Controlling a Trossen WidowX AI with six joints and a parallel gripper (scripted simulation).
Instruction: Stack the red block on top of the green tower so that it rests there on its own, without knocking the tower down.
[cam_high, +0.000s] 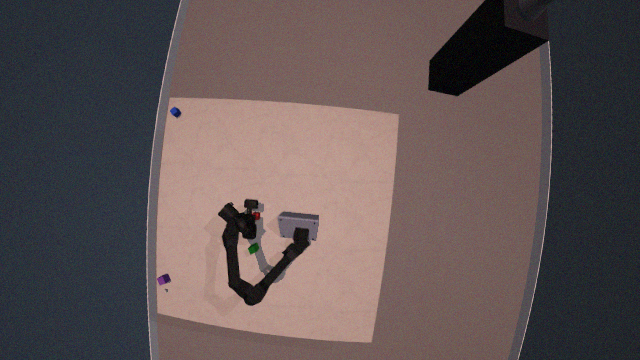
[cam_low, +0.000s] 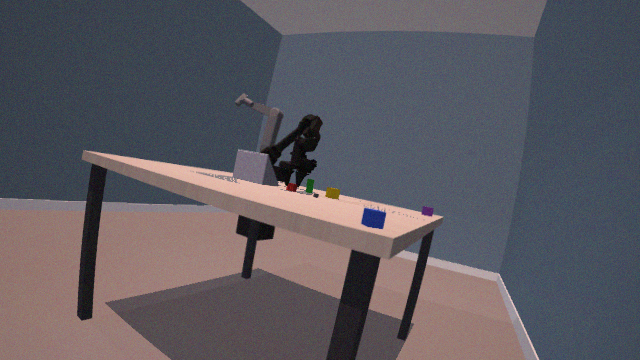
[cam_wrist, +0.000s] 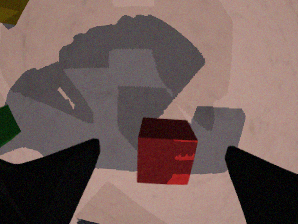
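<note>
My gripper tip is right at the red block. Also, from my gripper tip: purple block: 520 mm ahead, 460 mm to the left; blue block: 550 mm ahead, 500 mm to the right; yellow block: 120 mm ahead, 150 mm to the left.
</note>
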